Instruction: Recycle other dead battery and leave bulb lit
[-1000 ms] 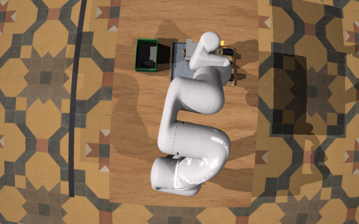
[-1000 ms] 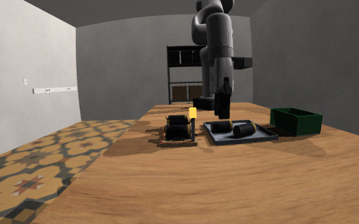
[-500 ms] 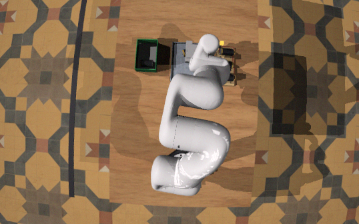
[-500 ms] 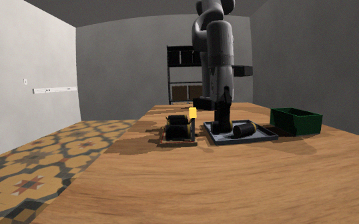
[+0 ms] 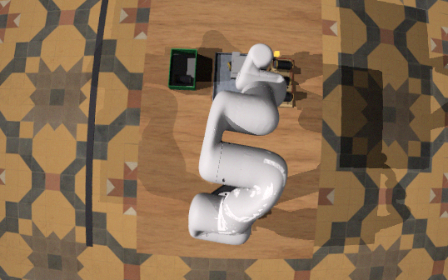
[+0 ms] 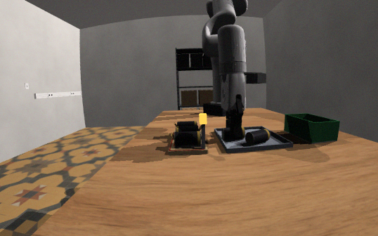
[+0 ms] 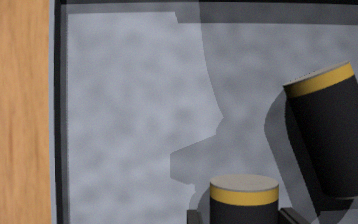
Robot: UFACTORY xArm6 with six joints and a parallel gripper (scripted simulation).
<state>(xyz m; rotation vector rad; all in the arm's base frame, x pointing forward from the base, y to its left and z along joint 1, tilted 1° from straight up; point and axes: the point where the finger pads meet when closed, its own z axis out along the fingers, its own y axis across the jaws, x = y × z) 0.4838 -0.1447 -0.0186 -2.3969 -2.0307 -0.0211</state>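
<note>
Right now the grey tray is 10 mm ahead of my hand, 50 mm to the left of it and 30 mm below it. Round my hand: green recycling box (60 mm ahead, 250 mm to the left, 20 mm below).
</note>
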